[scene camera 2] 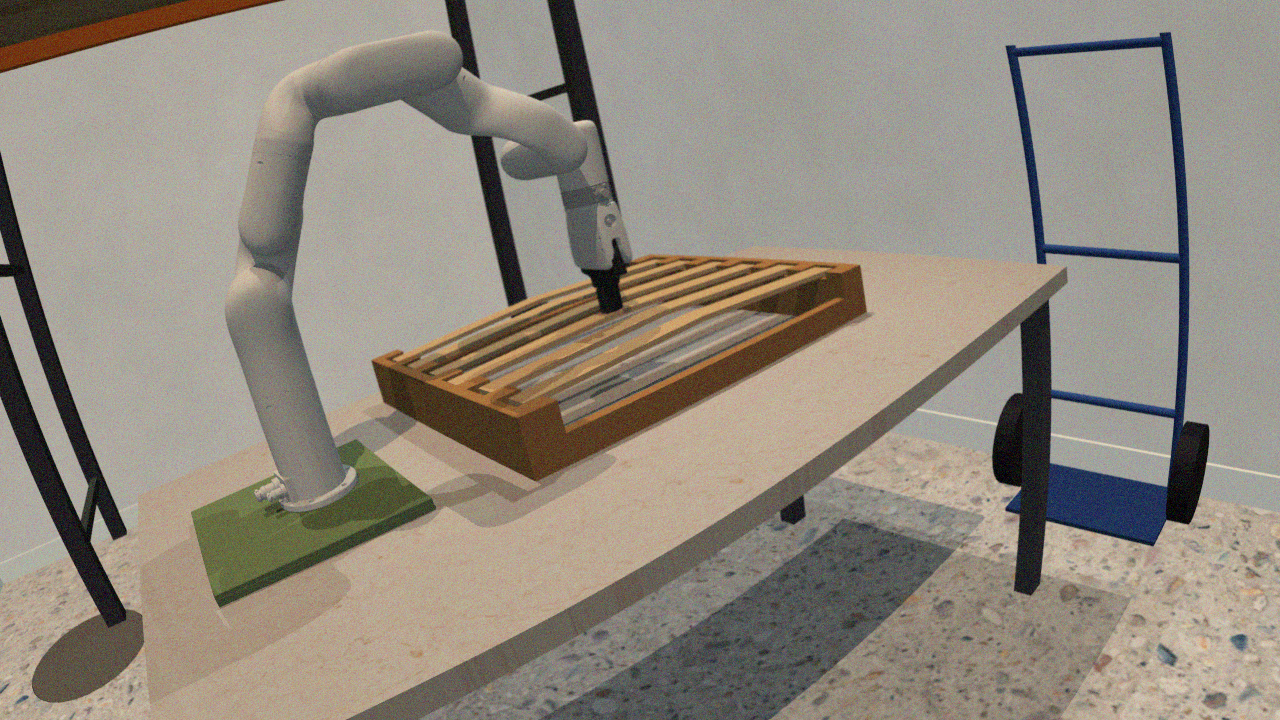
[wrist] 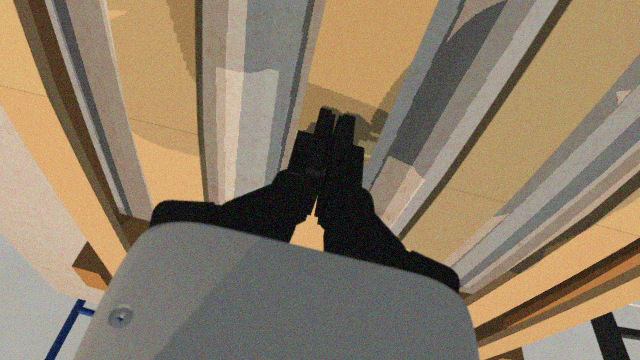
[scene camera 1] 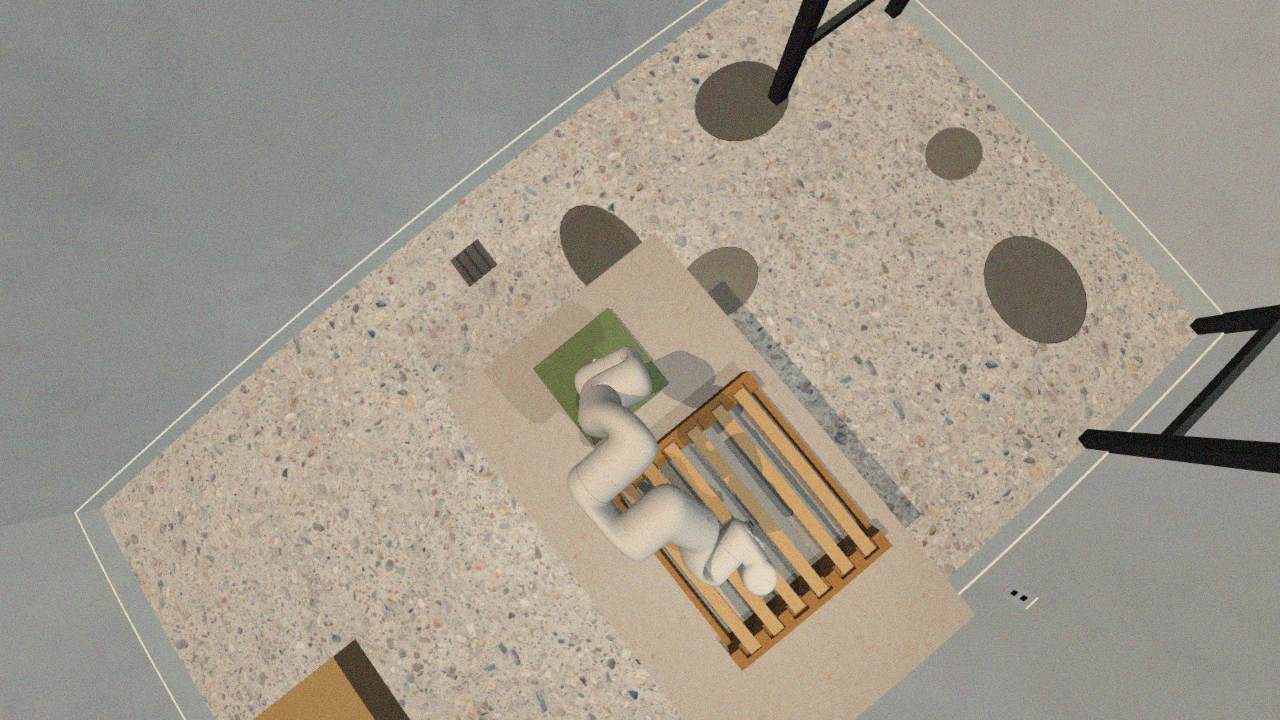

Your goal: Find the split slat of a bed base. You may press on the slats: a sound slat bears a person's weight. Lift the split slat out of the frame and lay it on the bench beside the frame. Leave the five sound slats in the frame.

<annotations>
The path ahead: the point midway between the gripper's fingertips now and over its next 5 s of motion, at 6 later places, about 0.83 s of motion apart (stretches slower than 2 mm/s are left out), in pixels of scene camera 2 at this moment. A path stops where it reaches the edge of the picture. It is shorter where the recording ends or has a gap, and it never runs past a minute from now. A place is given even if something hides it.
My gripper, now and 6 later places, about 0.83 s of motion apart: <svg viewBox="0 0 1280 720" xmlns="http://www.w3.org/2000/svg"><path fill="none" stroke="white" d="M612 310L610 298L580 301L583 309L564 296L550 299L553 306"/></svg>
</annotations>
